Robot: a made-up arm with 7 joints.
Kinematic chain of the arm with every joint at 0, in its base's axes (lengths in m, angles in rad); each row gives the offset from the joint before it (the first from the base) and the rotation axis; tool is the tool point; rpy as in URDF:
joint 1: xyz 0 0 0.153 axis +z
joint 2: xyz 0 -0.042 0.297 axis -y
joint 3: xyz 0 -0.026 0.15 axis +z
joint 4: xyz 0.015 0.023 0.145 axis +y
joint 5: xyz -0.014 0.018 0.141 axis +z
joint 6: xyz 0 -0.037 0.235 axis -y
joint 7: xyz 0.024 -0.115 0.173 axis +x
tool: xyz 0 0 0 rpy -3.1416 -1.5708 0
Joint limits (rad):
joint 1: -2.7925..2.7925
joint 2: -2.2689..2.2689
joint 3: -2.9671..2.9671
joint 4: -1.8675..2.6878
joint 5: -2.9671..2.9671
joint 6: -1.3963..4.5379
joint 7: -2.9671..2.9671
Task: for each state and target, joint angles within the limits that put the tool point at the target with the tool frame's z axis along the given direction. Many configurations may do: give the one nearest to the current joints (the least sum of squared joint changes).
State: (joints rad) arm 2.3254 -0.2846 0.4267 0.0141 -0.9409 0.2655 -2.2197
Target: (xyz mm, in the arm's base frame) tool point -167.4 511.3 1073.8 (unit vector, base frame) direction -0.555 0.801 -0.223
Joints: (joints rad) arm 2.4961 -0.9956 0.6217 -0.4665 -0.7964 0.4256 -2.2197
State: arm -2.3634 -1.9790 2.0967 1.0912 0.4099 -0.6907 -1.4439
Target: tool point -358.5 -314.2 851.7 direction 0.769 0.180 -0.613
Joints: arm -2.7925 -1.5307 2.9612 1.0275 -0.4520 -1.1037 -1.4439
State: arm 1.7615 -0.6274 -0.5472 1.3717 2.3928 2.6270 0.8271
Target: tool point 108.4 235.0 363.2 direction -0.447 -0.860 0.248
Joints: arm 1.3125 -0.8558 -0.7995 2.2520 2.6859 3.3512 0.8271
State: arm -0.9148 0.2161 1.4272 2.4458 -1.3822 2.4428 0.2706
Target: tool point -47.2 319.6 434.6 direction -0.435 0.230 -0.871
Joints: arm -1.0856 0.6640 1.9807 2.5988 -1.7372 2.7107 0.2706
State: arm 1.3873 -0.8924 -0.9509 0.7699 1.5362 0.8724 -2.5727
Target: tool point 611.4 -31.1 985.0 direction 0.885 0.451 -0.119
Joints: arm 0.8694 -0.6033 -1.3340 0.6366 1.2885 0.7420 -2.5727
